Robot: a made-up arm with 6 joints.
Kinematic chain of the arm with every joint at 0, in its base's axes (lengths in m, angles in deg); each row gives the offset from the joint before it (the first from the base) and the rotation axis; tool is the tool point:
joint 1: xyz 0 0 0.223 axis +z
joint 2: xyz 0 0 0 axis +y
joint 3: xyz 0 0 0.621 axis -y
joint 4: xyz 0 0 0 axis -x
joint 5: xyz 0.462 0 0 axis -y
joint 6: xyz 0 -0.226 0 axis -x
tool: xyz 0 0 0
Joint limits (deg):
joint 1: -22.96..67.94
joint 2: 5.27..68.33
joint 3: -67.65..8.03
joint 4: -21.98..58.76
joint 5: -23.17..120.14
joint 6: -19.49..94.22
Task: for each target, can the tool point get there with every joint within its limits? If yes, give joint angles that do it. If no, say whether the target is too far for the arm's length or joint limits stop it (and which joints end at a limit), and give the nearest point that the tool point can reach.
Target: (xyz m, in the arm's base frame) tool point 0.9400 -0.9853 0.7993
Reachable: no: too far | nearest point 0.7258 -0.4867 0.6187 | short by 0.572 m
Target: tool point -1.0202 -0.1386 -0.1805
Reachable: no: joint limits stop it (at a limit: joint 1, joint 2, joint 3, joint 4) | nearest point 0.0896 -0.2656 0.1921 | short by 1.178 m
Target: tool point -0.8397 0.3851 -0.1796
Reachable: no: joint limits stop it (at a limit: joint 1, joint 2, joint 3, joint 4) | nearest point 0.2510 0.3074 -0.0077 | short by 1.107 m
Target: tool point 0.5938 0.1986 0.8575
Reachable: yes | joints 32.89 10.85 -5.80 46.46 52.64 63.53
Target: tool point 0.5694 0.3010 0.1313
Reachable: yes | joints 47.92 54.36 -17.25 -12.24 76.07 3.92
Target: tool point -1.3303 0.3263 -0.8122
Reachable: no: too far | nearest point 0.2510 0.3074 -0.0077 | short by 1.774 m
